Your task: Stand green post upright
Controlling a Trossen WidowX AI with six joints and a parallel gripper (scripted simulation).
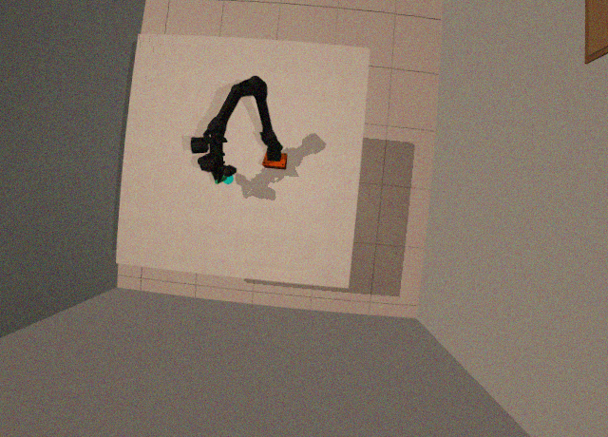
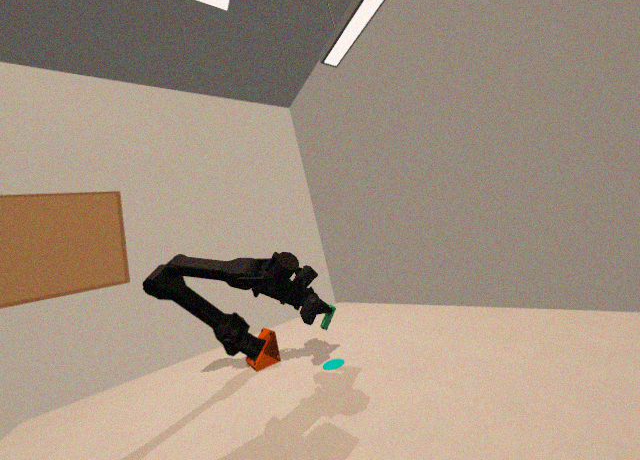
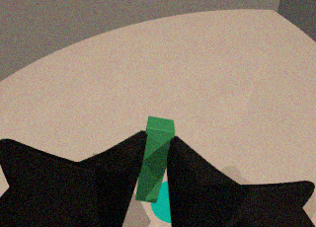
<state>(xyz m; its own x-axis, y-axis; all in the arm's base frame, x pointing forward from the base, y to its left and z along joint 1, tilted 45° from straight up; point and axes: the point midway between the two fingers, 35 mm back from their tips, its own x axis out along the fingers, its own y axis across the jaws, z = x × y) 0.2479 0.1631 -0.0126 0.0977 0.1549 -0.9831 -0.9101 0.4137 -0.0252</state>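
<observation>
My gripper tip is 3 cm to the left of the cyan circle and 13 cm above it. Also, from my gripper tip: green post 1 cm behind, 1 cm to the right, 2 cm below.
</observation>
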